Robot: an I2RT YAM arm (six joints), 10 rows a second.
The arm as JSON. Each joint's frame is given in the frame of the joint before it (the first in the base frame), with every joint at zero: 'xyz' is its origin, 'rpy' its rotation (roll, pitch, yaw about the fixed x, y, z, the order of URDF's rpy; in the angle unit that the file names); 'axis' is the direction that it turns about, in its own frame. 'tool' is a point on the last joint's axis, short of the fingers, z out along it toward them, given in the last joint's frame.
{
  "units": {
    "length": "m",
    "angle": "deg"
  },
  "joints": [
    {
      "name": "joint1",
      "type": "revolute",
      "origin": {
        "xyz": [
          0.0,
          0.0,
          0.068
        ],
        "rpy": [
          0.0,
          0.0,
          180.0
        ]
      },
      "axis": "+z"
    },
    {
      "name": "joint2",
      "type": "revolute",
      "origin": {
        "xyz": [
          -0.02,
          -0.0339,
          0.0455
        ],
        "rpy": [
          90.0,
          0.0,
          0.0
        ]
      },
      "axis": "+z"
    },
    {
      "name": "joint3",
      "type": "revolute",
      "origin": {
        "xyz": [
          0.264,
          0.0,
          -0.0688
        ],
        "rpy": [
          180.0,
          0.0,
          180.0
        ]
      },
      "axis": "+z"
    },
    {
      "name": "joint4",
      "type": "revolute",
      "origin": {
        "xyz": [
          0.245,
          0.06,
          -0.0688
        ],
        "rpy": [
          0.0,
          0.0,
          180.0
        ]
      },
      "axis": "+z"
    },
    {
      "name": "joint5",
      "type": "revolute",
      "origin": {
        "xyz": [
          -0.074,
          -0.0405,
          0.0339
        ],
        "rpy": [
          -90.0,
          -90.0,
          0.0
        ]
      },
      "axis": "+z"
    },
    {
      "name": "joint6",
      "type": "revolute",
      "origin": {
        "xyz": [
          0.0,
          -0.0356,
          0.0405
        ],
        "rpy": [
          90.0,
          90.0,
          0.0
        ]
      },
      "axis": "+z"
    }
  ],
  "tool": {
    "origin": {
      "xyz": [
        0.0,
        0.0,
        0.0
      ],
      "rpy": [
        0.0,
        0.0,
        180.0
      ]
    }
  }
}
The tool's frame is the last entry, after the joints.
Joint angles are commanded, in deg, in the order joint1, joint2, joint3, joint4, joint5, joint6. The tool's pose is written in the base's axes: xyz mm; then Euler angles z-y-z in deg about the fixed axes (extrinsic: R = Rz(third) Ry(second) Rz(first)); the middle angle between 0 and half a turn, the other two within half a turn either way. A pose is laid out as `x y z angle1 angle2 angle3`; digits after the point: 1 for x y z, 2 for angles.
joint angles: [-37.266 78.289 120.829 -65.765 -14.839 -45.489]
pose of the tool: 169.5 -117.5 539.1 -39.22 112.41 -21.18
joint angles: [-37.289 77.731 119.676 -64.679 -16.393 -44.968]
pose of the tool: 169.8 -116.7 538.1 -38.22 111.76 -19.60
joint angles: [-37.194 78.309 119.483 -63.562 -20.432 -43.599]
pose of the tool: 175.3 -117.5 537.6 -35.42 110.91 -15.25
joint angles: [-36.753 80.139 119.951 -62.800 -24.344 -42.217]
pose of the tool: 187.1 -121.4 535.0 -32.30 110.84 -10.58
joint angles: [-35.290 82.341 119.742 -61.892 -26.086 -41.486]
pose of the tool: 204.5 -125.6 527.7 -30.16 111.86 -7.01
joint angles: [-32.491 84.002 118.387 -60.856 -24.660 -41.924]
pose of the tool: 223.8 -124.9 516.5 -30.19 113.90 -5.34
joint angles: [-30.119 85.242 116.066 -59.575 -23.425 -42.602]
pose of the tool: 241.7 -123.9 502.3 -30.30 116.19 -3.82
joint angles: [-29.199 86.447 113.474 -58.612 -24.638 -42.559]
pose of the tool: 256.2 -126.2 486.1 -28.18 118.43 -0.90
